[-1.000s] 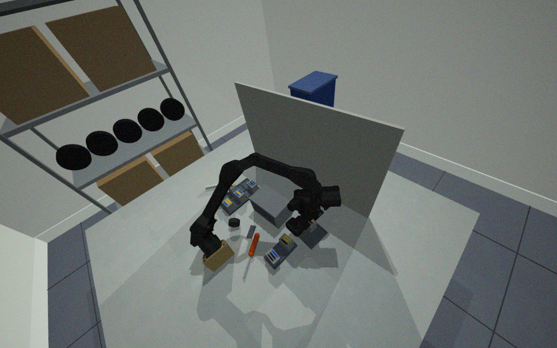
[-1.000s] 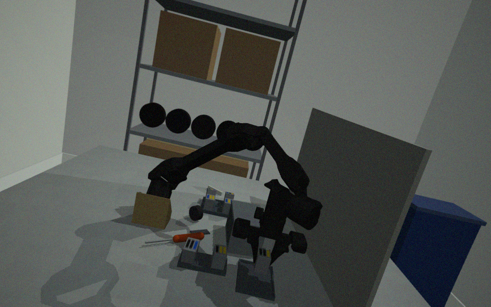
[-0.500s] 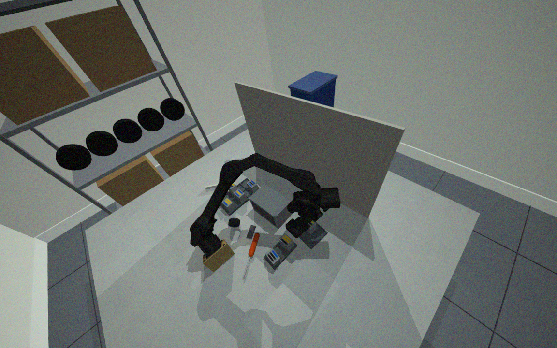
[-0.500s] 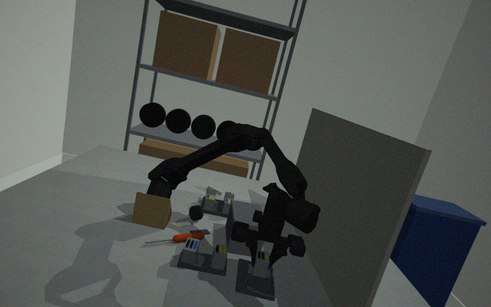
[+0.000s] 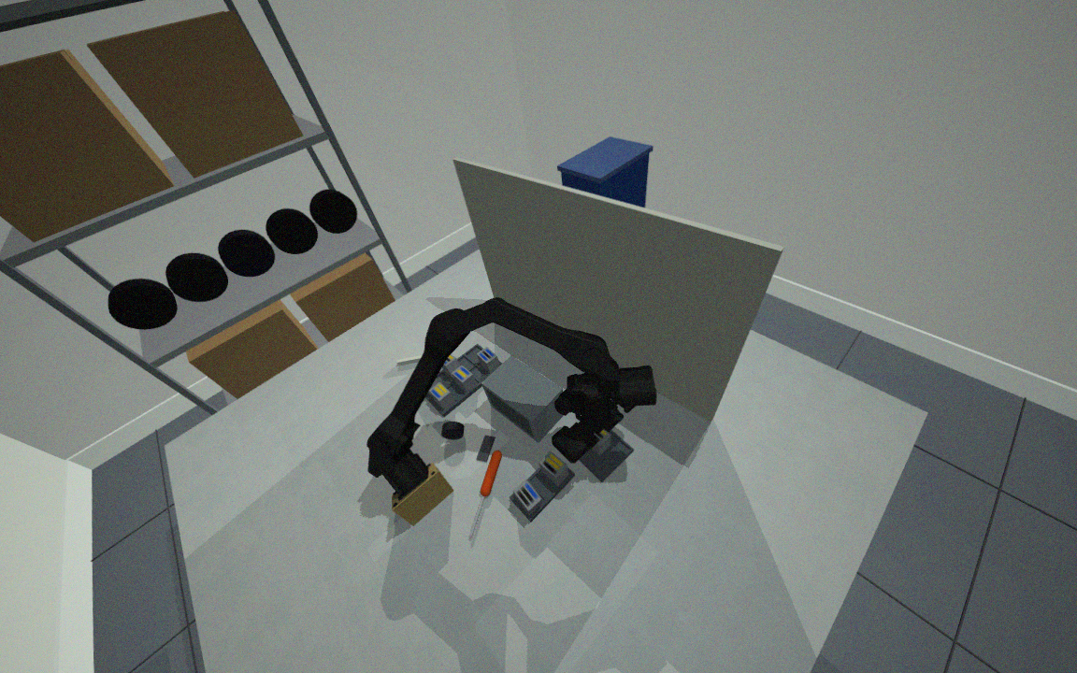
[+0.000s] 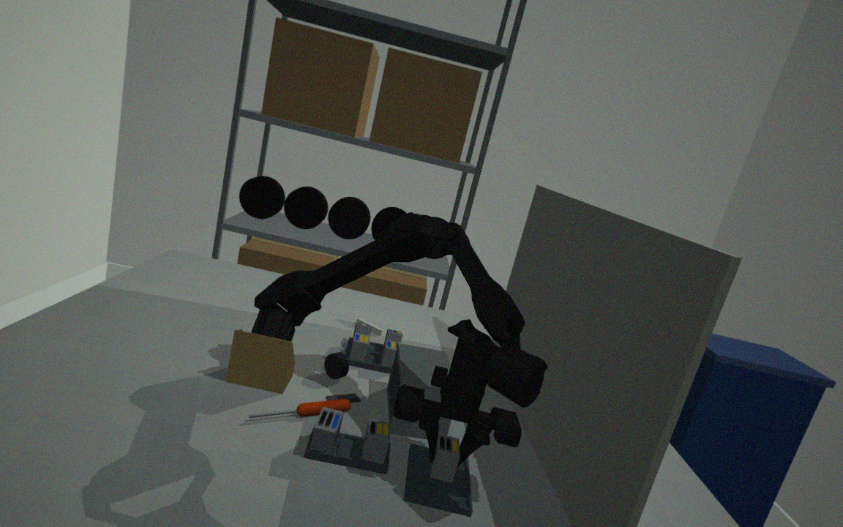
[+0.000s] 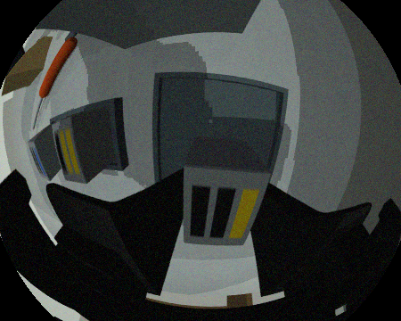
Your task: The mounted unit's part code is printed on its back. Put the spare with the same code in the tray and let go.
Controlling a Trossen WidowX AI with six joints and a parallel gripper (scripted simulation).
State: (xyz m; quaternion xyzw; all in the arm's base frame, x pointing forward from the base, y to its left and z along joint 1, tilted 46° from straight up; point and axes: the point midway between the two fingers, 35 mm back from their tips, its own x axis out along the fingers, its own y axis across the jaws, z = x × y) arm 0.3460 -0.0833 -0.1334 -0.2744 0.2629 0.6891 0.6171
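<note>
My gripper tip is now 20 mm below the grey spare. Also, from my gripper tip: tall panel (220 mm to the left, 200 mm above, 170 mm ahead); tray (30 mm below); grey mounted unit (190 mm to the left, 60 mm behind, 20 mm above).
</note>
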